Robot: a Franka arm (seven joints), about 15 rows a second.
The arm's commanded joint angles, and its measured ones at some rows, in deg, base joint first. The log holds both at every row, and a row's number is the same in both.
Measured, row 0: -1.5 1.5 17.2 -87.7 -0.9 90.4 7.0
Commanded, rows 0 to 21: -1.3 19.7 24.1 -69.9 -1.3 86.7 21.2; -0.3 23.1 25.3 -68.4 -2.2 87.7 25.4; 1.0 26.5 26.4 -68.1 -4.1 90.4 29.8; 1.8 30.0 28.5 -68.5 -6.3 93.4 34.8; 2.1 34.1 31.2 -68.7 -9.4 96.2 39.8; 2.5 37.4 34.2 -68.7 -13.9 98.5 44.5; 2.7 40.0 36.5 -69.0 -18.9 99.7 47.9; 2.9 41.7 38.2 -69.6 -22.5 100.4 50.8; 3.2 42.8 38.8 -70.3 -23.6 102.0 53.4; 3.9 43.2 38.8 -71.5 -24.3 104.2 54.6; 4.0 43.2 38.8 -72.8 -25.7 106.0 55.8; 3.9 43.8 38.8 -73.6 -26.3 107.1 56.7; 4.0 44.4 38.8 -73.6 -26.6 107.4 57.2; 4.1 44.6 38.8 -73.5 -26.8 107.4 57.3; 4.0 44.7 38.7 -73.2 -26.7 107.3 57.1; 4.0 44.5 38.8 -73.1 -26.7 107.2 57.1; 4.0 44.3 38.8 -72.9 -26.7 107.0 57.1; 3.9 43.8 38.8 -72.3 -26.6 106.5 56.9; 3.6 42.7 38.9 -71.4 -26.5 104.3 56.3; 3.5 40.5 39.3 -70.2 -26.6 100.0 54.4; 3.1 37.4 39.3 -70.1 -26.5 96.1 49.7; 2.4 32.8 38.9 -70.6 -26.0 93.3 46.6
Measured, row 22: 3.6 41.2 38.7 -69.9 -25.6 99.6 51.9
